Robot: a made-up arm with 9 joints. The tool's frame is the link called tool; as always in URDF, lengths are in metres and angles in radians. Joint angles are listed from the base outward.
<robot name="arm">
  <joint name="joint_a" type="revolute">
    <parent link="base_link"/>
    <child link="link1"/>
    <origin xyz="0 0 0.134" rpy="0 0 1.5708"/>
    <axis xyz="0 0 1"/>
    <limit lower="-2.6" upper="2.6"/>
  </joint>
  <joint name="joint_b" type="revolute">
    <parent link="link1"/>
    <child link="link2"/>
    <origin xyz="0.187 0.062 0.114" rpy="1.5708 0 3.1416"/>
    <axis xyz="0 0 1"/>
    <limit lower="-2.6" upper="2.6"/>
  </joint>
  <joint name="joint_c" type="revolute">
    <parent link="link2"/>
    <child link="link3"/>
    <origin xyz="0.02 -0.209 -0.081" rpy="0 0 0"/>
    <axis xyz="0 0 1"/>
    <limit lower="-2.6" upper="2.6"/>
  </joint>
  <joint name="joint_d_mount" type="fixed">
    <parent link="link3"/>
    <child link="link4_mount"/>
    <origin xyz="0.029 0.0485 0.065" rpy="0 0 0"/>
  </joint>
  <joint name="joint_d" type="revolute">
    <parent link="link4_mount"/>
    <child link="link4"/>
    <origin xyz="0.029 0.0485 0.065" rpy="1.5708 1.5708 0"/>
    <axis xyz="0 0 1"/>
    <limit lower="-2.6" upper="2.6"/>
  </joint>
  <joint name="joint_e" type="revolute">
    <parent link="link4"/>
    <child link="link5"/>
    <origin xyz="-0.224 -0.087 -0.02" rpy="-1.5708 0 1.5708"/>
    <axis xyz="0 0 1"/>
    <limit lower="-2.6" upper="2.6"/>
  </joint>
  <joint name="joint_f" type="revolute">
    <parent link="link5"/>
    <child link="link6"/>
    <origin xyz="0.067 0.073 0.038" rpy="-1.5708 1.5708 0"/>
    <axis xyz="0 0 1"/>
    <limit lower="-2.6" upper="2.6"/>
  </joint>
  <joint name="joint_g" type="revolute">
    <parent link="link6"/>
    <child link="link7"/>
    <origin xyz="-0.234 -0.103 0.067" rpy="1.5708 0 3.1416"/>
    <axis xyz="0 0 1"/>
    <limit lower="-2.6" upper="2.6"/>
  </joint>
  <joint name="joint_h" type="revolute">
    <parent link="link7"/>
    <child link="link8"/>
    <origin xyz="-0.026 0.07 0.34" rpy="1.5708 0 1.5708"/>
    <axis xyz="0 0 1"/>
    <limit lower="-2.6" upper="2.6"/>
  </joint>
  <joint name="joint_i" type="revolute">
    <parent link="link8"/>
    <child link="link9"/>
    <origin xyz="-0.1 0.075 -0.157" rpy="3.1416 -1.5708 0"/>
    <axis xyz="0 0 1"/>
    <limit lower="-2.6" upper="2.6"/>
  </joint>
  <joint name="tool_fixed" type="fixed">
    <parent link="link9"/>
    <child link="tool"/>
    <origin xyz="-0.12 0.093 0.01" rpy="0 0 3.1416"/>
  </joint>
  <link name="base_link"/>
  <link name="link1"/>
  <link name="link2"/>
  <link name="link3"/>
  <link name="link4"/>
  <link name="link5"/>
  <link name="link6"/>
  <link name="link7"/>
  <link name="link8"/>
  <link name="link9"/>
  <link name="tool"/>
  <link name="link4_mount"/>
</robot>
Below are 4 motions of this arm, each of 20 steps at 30 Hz.
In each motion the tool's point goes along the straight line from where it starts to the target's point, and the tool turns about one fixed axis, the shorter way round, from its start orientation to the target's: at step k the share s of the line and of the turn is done. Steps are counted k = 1, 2, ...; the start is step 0. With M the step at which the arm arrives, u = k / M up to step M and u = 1 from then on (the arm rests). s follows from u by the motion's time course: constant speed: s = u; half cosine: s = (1 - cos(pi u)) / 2; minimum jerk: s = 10 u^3 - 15 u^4 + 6 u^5.
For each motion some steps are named. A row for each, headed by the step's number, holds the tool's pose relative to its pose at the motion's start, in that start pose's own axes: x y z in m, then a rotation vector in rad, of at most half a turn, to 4 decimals.
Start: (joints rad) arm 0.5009 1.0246 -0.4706 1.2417 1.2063 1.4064 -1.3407 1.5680 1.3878
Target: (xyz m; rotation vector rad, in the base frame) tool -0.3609 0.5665 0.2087 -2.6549 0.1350 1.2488
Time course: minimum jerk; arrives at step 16
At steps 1, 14, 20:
1: -0.0002 0.0003 0.0003 -0.0007 -0.0001 -0.0007
14: -0.1079 0.1477 0.1114 -0.3290 -0.0637 -0.3127
20: -0.1096 0.1501 0.1132 -0.3343 -0.0647 -0.3178

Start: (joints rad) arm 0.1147 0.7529 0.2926 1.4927 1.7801 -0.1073 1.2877 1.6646 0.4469
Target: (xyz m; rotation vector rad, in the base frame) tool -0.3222 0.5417 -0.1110 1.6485 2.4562 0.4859
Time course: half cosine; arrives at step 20
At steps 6, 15, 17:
6: 0.0219 0.0327 -0.0592 -0.2790 0.0897 0.2165
15: 0.0907 0.1352 -0.2452 -1.1553 0.3714 0.8967
17: 0.1005 0.1498 -0.2716 -1.2798 0.4114 0.9933

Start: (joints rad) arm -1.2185 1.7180 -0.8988 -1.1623 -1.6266 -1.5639 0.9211 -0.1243 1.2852
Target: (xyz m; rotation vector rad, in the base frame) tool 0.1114 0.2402 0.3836 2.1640 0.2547 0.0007
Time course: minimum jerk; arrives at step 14
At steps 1, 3, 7, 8, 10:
1: -0.0003 0.0003 -0.0001 -0.0007 0.0025 0.0019
3: -0.0061 0.0063 -0.0027 -0.0153 0.0529 0.0411
7: -0.0442 0.0456 -0.0195 -0.1104 0.3808 0.2960
8: -0.0559 0.0576 -0.0247 -0.1395 0.4814 0.3742
10: -0.0756 0.0780 -0.0334 -0.1888 0.6514 0.5064

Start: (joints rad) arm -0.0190 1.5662 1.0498 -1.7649 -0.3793 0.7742 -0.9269 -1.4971 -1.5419
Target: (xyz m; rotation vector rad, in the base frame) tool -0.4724 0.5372 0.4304 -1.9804 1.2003 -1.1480
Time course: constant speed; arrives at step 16
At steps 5, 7, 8, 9, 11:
5: 0.1551 -0.0211 -0.0389 -0.0154 -0.3109 -0.2203
7: 0.2172 -0.0296 -0.0544 -0.0216 -0.4353 -0.3084
8: 0.2482 -0.0338 -0.0622 -0.0247 -0.4975 -0.3525
9: 0.2792 -0.0380 -0.0700 -0.0278 -0.5596 -0.3965
11: 0.3413 -0.0465 -0.0855 -0.0340 -0.6840 -0.4847

